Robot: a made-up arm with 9 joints. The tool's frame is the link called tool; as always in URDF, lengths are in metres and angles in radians. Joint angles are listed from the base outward. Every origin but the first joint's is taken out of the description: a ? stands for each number. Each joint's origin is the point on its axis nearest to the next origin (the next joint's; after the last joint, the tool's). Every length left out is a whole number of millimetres.
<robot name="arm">
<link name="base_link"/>
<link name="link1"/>
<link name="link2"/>
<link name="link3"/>
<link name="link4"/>
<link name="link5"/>
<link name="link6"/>
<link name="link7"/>
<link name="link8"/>
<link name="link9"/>
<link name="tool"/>
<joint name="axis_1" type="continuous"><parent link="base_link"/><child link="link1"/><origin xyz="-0.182 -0.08 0.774" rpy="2.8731 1.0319 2.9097"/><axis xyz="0 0 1"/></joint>
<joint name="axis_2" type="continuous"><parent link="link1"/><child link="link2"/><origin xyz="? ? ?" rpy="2.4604 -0.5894 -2.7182"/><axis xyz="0 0 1"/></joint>
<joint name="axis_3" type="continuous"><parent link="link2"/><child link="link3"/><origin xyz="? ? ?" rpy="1.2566 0.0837 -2.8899"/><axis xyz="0 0 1"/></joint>
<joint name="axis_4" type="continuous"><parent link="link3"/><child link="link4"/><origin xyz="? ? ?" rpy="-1.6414 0.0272 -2.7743"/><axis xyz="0 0 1"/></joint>
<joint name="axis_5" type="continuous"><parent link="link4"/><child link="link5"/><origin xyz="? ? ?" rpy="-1.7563 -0.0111 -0.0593"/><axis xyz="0 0 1"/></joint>
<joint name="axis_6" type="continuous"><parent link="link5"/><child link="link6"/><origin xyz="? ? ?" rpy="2.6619 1.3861 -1.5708"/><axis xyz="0 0 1"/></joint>
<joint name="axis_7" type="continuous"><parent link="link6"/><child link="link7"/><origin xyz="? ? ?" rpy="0.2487 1.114 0.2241"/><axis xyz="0 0 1"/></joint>
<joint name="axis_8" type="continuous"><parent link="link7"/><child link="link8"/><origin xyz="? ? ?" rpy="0.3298 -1.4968 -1.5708"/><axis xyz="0 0 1"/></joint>
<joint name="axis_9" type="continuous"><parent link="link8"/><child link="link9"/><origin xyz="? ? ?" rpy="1.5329 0.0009 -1.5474"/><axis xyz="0 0 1"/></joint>
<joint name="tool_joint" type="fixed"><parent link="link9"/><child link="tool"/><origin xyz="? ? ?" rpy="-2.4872 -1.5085 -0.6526"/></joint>
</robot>
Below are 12 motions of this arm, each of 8 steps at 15 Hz.
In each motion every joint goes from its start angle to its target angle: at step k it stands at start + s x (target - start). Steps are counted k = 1, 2, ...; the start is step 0. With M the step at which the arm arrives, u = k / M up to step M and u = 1 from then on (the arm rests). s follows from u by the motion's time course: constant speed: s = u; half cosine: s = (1 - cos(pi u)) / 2; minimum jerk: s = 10 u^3 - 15 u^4 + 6 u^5.
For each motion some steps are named. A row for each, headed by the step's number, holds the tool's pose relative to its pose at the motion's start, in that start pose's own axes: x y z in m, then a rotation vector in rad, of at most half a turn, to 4 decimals.
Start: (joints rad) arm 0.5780 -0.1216 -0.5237 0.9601 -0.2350 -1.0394 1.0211 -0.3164 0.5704
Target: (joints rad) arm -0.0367 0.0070 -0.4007 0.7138 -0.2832 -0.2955 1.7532 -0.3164 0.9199
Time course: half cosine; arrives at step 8
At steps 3, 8:
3: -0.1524 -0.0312 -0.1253 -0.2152 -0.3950 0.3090
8: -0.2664 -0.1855 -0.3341 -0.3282 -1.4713 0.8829

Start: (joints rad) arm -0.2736 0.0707 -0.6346 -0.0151 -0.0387 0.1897 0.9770 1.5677 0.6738
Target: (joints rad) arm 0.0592 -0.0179 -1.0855 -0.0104 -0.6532 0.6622 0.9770 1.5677 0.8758
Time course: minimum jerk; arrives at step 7
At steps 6, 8:
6: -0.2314 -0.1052 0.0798 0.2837 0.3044 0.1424
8: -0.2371 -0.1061 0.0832 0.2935 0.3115 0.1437

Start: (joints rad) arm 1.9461 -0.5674 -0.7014 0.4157 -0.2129 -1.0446 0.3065 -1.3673 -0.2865
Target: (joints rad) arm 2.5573 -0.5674 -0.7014 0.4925 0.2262 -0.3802 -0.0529 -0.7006 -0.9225
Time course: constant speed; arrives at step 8
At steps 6, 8:
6: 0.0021 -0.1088 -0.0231 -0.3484 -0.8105 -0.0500
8: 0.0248 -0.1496 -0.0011 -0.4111 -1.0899 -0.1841

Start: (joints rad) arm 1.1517 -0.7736 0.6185 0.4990 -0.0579 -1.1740 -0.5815 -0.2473 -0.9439
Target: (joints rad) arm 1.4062 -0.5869 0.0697 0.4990 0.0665 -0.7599 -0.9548 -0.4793 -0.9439
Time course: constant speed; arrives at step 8
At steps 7, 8:
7: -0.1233 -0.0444 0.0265 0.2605 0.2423 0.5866
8: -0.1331 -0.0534 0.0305 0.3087 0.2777 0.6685

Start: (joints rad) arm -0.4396 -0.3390 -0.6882 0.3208 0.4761 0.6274 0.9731 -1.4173 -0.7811
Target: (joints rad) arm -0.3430 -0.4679 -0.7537 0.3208 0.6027 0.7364 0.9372 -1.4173 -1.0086
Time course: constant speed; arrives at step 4
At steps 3, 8:
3: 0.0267 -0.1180 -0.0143 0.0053 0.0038 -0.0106
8: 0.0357 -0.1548 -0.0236 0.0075 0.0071 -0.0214

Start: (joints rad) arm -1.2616 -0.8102 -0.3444 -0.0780 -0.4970 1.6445 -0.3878 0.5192 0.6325
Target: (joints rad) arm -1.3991 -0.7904 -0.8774 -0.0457 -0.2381 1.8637 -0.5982 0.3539 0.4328
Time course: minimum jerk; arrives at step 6
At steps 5, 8:
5: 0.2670 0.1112 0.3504 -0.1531 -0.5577 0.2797
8: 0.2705 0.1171 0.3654 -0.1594 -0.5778 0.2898

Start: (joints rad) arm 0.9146 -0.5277 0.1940 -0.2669 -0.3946 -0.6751 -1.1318 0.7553 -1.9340
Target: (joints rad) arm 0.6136 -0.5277 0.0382 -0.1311 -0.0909 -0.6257 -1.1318 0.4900 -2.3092
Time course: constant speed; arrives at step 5
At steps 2, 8:
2: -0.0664 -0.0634 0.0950 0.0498 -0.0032 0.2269
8: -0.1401 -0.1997 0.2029 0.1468 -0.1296 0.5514

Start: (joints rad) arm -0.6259 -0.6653 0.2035 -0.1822 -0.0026 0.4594 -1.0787 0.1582 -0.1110
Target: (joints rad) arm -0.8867 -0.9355 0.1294 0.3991 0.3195 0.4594 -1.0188 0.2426 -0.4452
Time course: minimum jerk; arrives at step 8
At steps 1, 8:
1: 0.0052 0.0002 0.0032 -0.0001 -0.0124 -0.0043
8: 0.2396 -0.0519 0.2872 0.0171 -0.7078 -0.3944

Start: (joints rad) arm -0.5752 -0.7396 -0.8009 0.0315 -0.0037 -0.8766 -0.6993 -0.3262 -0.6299
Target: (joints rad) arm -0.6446 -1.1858 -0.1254 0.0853 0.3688 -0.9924 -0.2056 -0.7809 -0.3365
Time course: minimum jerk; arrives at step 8
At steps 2, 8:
2: 0.0131 -0.0044 0.0176 0.0006 0.0148 -0.0125
8: 0.1320 -0.0509 0.2064 0.1145 0.2329 -0.2665

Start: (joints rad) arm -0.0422 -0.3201 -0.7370 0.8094 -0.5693 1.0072 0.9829 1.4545 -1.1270
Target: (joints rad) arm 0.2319 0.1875 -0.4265 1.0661 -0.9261 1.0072 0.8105 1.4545 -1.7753
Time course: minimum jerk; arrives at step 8
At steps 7, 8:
7: -0.4165 -0.1921 0.1911 -0.1511 -0.5083 0.2994
8: -0.4225 -0.1968 0.1905 -0.1550 -0.5177 0.3022

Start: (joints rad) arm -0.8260 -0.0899 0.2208 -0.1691 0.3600 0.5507 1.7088 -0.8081 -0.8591
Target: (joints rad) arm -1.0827 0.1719 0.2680 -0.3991 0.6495 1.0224 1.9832 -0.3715 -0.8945
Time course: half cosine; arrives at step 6
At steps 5, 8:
5: -0.0517 -0.0057 -0.0927 0.1324 -0.1853 -1.3553
8: -0.0564 -0.0104 -0.1002 0.1393 -0.1842 -1.4491

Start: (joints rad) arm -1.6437 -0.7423 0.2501 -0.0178 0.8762 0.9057 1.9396 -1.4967 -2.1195
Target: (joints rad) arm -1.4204 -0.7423 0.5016 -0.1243 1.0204 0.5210 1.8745 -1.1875 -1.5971
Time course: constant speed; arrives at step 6
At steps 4, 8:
4: 0.0357 0.1017 0.1166 0.0153 -0.1513 -0.1516
8: 0.0566 0.1564 0.1636 0.0280 -0.2686 -0.1871

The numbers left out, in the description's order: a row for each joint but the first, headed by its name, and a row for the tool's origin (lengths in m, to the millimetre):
axis_2: -0.008 -0.03 0
axis_3: -0.037 0.038 0
axis_4: 0.006 -0.081 0
axis_5: 0.156 0.172 0
axis_6: 0.304 -0.351 0
axis_7: -0.256 0.069 0
axis_8: -0.135 -0.121 0
axis_9: 0.241 0.068 0
tool: -0.057 -0.091 0

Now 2 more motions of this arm.
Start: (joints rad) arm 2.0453 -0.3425 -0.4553 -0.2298 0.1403 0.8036 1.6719 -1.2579 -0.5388
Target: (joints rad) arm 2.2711 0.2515 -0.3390 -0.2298 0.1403 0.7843 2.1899 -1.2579 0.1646
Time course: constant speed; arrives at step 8
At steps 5, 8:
5: -0.1528 0.2050 -0.1165 0.2792 -0.2762 -0.2897
8: -0.2144 0.2954 -0.2067 0.4971 -0.5045 -0.4120

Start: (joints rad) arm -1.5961 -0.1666 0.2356 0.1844 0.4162 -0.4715 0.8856 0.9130 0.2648
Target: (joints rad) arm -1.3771 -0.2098 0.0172 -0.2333 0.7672 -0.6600 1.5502 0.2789 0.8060
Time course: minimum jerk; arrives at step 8
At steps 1, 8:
1: -0.0042 0.0053 0.0072 0.0127 0.0153 0.0035
8: -0.0741 0.1732 0.5244 0.6491 0.9037 0.1105

